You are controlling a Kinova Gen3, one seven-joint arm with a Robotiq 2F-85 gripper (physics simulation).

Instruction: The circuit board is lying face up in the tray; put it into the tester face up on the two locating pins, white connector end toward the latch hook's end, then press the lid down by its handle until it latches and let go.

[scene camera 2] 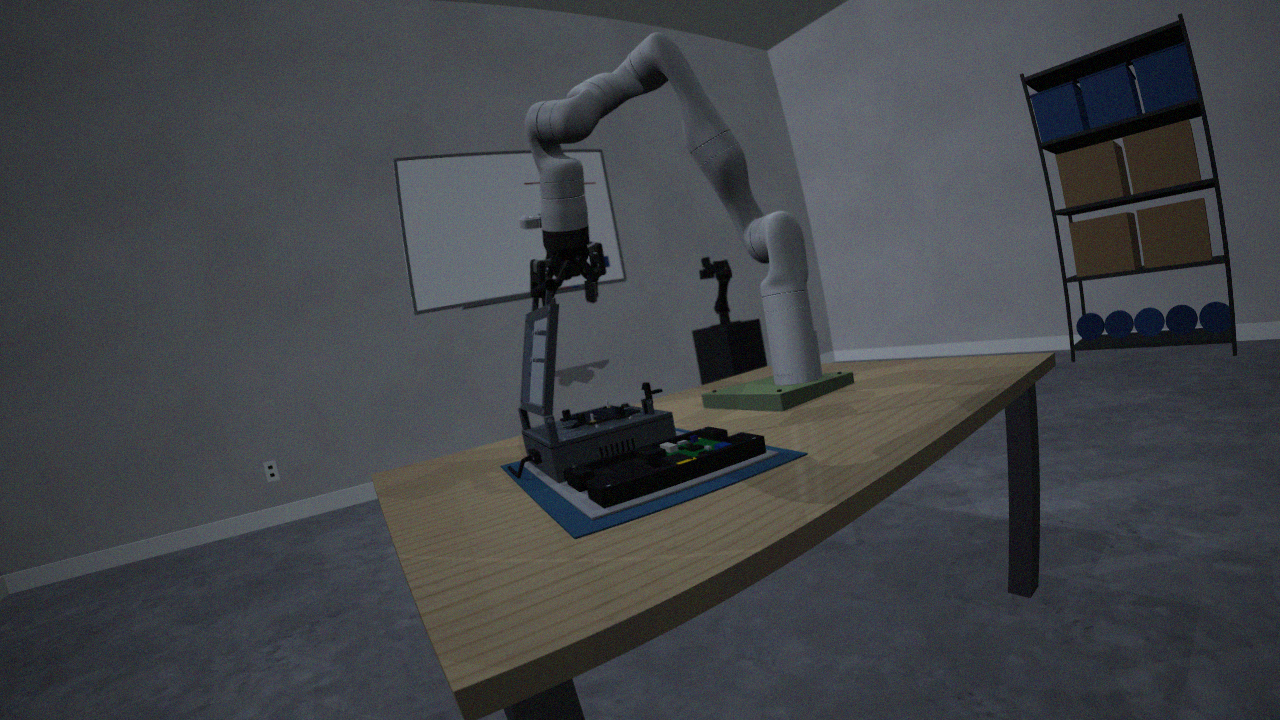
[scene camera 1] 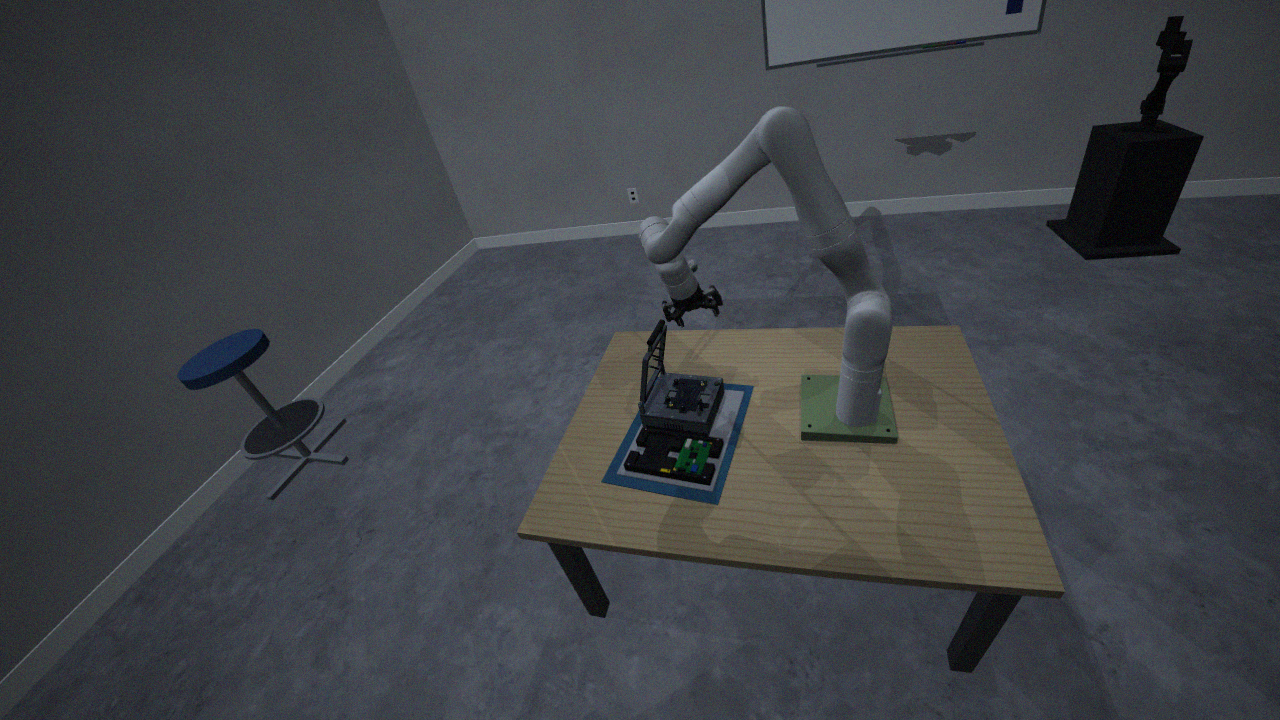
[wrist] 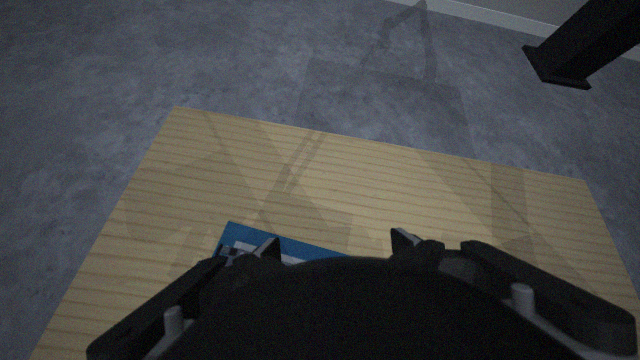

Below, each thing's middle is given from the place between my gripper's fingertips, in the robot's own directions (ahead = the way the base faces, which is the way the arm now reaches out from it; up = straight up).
Now: the lid point(scene camera 2: 539, 355) 120 mm ahead of my hand, 90 mm to the left of it and 50 mm below it. From my hand the other things lie so: green circuit board point(scene camera 1: 693, 455) (280 mm to the left, 210 mm below, 20 mm ahead).
